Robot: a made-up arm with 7 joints.
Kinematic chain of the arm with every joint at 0, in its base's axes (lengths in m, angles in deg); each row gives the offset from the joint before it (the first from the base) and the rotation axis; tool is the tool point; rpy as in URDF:
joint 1: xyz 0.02 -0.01 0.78 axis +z
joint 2: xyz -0.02 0 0 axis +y
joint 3: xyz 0 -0.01 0.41 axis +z
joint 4: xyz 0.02 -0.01 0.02 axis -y
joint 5: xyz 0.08 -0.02 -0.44 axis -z
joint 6: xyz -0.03 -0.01 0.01 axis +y
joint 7: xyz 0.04 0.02 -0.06 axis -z
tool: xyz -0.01 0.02 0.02 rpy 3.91 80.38 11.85
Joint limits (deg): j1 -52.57..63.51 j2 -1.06..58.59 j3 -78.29..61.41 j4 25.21..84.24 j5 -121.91..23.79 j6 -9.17..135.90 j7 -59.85..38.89
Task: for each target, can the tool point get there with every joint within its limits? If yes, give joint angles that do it. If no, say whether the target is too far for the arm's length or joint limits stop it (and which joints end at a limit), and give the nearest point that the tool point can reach.
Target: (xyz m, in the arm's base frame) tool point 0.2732 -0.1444 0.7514
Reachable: yes | joints 26.21 19.61 -36.49 31.22 -59.20 80.30 17.76
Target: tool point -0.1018 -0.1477 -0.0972
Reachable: no: joint limits stop it (at a limit: joint 1, joint 2, joint 5, joint 7) | nearest point 0.0823 -0.2348 0.5121 | short by 0.642 m
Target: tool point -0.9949 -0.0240 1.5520
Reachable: no: too far | nearest point -0.4066 -0.2706 1.2640 | short by 0.700 m
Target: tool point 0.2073 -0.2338 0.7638
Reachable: yes | joints -43.19 17.53 -3.76 37.78 -1.71 96.71 -13.97
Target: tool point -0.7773 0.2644 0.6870
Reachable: no: joint limits stop it (at a limit: joint 1, joint 2, joint 3, joint 5, joint 7) | nearest point -0.2177 0.3209 0.6943 | short by 0.563 m
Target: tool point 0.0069 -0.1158 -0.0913
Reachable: no: joint limits stop it (at a limit: joint 1, joint 2, joint 5, joint 7) | nearest point 0.1289 -0.2180 0.5030 | short by 0.615 m
